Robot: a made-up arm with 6 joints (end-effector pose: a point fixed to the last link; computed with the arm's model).
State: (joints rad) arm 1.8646 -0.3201 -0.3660 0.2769 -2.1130 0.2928
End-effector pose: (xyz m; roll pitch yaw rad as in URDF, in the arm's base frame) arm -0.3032 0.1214 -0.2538 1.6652 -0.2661 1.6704
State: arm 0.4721 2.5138 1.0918 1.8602 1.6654 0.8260
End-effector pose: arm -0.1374 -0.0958 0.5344 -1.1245 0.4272 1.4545
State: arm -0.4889 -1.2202 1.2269 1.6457 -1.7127 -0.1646
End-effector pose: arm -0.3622 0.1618 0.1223 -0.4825 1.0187 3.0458
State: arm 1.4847 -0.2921 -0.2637 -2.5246 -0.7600 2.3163
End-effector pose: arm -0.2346 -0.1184 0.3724 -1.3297 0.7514 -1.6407
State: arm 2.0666 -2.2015 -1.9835 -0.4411 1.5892 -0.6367
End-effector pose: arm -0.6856 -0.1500 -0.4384 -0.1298 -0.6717 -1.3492
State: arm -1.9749 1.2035 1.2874 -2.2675 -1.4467 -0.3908
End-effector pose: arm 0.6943 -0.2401 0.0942 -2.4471 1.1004 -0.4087
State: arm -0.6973 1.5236 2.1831 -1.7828 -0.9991 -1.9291
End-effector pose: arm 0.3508 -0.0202 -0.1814 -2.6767 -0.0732 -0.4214
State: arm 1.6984 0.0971 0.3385 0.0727 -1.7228 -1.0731
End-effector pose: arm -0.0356 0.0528 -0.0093 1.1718 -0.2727 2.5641
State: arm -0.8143 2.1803 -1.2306 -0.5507 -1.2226 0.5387
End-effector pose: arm 0.2704 0.0603 0.3545 2.7580 -0.4600 -0.1201
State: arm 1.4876 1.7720 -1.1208 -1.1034 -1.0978 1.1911
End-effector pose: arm 0.0497 0.0765 -0.1307 -0.3099 0.8444 -2.9475
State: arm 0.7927 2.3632 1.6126 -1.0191 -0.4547 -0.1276
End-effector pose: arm -0.1926 0.1186 -0.1333 0.8079 -1.1219 0.8910
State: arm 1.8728 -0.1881 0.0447 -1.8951 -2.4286 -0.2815
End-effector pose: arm -0.2617 0.2573 0.5367 -2.6659 0.1356 0.8752
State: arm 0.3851 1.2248 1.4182 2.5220 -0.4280 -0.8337
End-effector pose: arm -0.0774 -0.3800 -0.1792 2.3524 -0.3974 -1.7362
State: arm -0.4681 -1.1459 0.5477 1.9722 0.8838 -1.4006
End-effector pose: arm 0.0927 -0.5005 -0.1543 -0.3339 -0.2699 0.6465
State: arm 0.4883 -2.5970 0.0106 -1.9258 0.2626 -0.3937
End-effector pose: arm -0.2174 0.0607 -0.1026 -0.8093 -1.2759 -2.5871
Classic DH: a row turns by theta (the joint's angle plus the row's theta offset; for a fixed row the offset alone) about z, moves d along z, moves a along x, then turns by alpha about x. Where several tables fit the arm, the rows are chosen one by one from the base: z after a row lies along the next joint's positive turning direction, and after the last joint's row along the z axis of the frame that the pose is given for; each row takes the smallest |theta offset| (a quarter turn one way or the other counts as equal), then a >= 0, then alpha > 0; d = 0 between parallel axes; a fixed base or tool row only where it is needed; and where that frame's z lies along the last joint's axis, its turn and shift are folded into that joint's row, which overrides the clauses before.
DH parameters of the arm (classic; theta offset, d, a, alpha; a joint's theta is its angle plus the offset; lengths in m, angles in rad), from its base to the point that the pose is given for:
base (fixed): 0 0.1396 0 -1.5708
joint 1: 1.5708 -0.1961 0.0847 1.5708
joint 2: -1.5708 0.0753 0.1639 1.5708
joint 3: -1.5708 0.048 0.1589 -1.5708
joint 4: 0 -0.434 0.0562 -1.5708
joint 5: 0 0.0329 0.031 1.5708
joint 6: 0 0.4105 0.0483 1.5708
tool (fixed): 3.1416 -0.0849 0 0

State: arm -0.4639 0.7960 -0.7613 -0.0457 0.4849 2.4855
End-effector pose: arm -0.1521 -0.1623 0.1062 1.8754 -0.8707 3.0588
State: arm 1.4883 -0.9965 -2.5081 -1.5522 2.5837 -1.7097
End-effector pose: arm 0.7325 -0.4160 -0.4838 1.1661 1.0744 2.7731
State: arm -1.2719 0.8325 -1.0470 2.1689 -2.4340 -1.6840
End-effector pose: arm -0.2877 -0.0833 0.7377 -0.8358 -0.2836 -1.3731
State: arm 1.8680 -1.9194 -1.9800 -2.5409 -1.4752 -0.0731
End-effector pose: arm -0.3885 -0.3064 -0.3286 2.4616 1.4638 1.8225
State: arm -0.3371 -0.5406 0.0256 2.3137 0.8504 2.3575
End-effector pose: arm 0.2019 -0.3314 -0.0223 -0.3358 1.4498 0.2404
